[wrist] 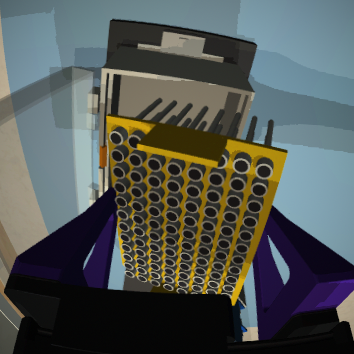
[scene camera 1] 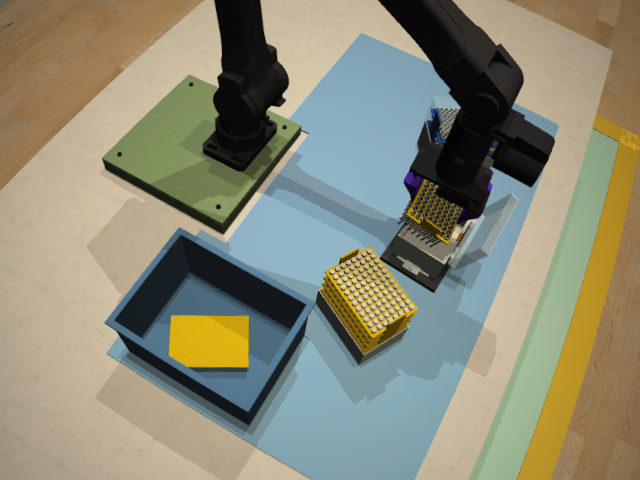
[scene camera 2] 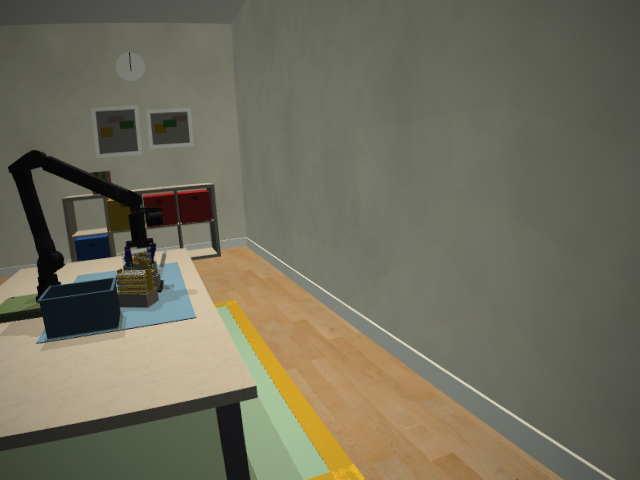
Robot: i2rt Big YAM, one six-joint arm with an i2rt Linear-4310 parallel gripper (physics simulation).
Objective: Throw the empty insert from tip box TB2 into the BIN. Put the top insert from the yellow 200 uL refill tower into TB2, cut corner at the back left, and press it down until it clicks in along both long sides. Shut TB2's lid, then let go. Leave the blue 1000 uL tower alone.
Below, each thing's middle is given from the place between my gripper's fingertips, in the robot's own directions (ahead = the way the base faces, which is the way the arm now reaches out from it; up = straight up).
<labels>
Now: hand 80 mm short of the clear lid point(wrist: 54, 121) and 10 mm below it. Round my hand: blue bin point(scene camera 1: 189, 277): 190 mm behind, 320 mm to the right, 40 mm below; blue tip box point(wrist: 239, 310): 20 mm behind, 190 mm to the left, 30 mm below.
</labels>
